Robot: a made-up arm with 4 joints. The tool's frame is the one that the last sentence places.
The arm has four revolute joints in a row. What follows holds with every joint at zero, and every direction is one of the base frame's. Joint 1 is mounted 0.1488 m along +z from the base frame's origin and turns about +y. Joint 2 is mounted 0.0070 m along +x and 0.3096 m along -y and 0.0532 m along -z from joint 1 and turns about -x. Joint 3 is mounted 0.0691 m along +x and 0.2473 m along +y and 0.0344 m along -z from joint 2 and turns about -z. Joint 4 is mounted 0.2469 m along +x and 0.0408 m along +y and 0.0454 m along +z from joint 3 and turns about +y. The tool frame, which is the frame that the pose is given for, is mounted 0.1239 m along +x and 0.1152 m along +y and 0.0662 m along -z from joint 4; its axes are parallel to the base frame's.
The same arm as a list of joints. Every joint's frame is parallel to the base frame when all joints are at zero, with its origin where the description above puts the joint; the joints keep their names.
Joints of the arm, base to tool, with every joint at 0 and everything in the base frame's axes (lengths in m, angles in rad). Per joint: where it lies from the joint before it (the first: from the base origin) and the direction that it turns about. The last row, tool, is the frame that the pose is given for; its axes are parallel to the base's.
joint 1: axis 0 1 0 offset 0 0 0.1488
joint 2: axis -1 0 0 offset 0.007 -0.3096 -0.0532
joint 3: axis 0 0 -1 offset 0.0691 0.2473 -0.0344
joint 4: axis 0 1 0 offset 0.2469 0.0408 0.0454
tool: offset 0.1239 0.1152 -0.0662

